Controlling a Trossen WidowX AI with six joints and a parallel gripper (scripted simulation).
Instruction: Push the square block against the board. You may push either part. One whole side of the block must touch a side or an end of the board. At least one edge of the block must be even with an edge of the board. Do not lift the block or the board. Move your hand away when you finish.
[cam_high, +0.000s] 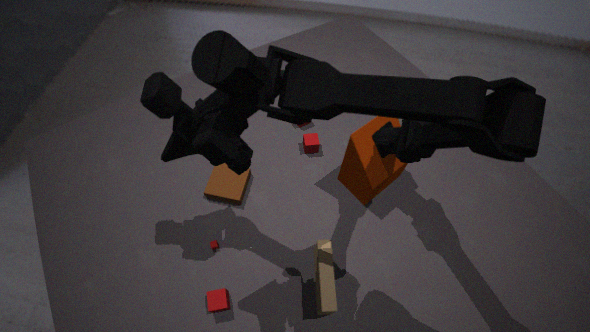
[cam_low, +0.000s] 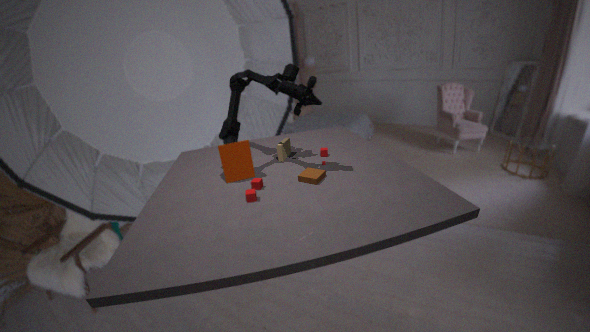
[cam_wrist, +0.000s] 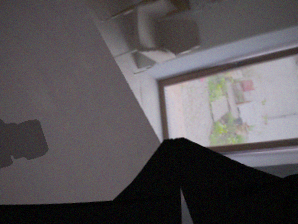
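My gripper tip is now 120 mm past the board, 270 mm to the right of it and 280 mm above it. Round my gripper tip: square block: 110 mm behind, 70 mm to the right, 310 mm below; tiny cube: 10 mm ahead, 40 mm to the left, 320 mm below.
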